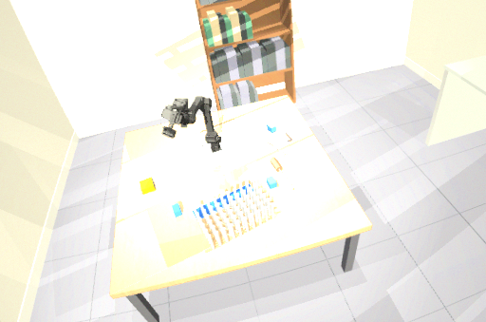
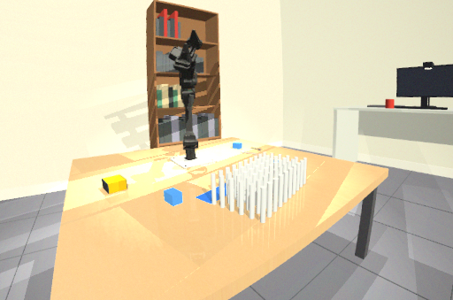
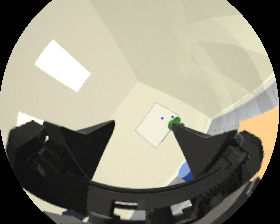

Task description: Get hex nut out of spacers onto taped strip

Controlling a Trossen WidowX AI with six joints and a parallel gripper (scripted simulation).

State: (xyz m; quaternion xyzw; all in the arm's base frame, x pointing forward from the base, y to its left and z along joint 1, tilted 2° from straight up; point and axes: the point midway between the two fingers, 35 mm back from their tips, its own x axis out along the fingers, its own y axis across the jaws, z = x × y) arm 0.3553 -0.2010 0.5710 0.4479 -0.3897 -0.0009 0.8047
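Right now the brown stick-like tool is 3 cm ahead of my gripper tip, 52 cm to the left of it and 58 cm below it. Round my gripper tip: blue taped strip (6 cm ahead, 15 cm to the left, 59 cm below); thin grey tool (23 cm behind, 59 cm to the left, 59 cm below).
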